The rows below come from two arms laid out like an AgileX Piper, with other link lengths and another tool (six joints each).
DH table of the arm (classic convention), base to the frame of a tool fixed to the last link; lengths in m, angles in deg. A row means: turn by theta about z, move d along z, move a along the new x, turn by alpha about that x. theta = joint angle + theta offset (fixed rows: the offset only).
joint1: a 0  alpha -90  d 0.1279  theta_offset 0
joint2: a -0.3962  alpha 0  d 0  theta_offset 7.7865
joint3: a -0.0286  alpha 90  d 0  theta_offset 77.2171
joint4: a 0  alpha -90  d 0.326  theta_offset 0
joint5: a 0  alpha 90  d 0  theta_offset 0
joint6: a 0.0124  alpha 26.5  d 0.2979  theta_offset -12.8
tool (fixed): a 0  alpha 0  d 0.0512  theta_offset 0
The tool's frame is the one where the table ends.
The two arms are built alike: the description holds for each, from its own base.
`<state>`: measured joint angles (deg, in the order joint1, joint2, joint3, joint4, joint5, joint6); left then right.
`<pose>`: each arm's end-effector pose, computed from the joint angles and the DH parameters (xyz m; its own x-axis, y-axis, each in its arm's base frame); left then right.
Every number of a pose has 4 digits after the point.
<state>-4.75 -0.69 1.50 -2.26 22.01 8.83 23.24 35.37 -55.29 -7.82 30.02 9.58</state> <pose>0.2504 -0.0500 0.1147 -0.3133 -0.0800 -0.9463 0.4801 0.8464 -0.2305 0.3257 0.0877 0.5250 -0.0193 -0.1969 -0.9802 0.1154 0.9734 -0.1978</pose>
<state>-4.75 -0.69 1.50 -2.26 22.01 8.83 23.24 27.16 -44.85 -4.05 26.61 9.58</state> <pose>0.2504 -0.0500 0.1147 -0.3133 -0.0800 -0.9463 0.4801 0.8464 -0.2305 0.2953 0.0887 0.4743 -0.0180 -0.1373 -0.9904 0.0832 0.9869 -0.1383</pose>
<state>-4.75 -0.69 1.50 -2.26 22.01 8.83 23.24 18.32 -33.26 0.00 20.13 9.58</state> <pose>0.2504 -0.0500 0.1147 -0.3133 -0.0800 -0.9463 0.4801 0.8464 -0.2305 0.2708 0.0907 0.4280 0.0191 -0.0529 -0.9984 0.0573 0.9970 -0.0518</pose>
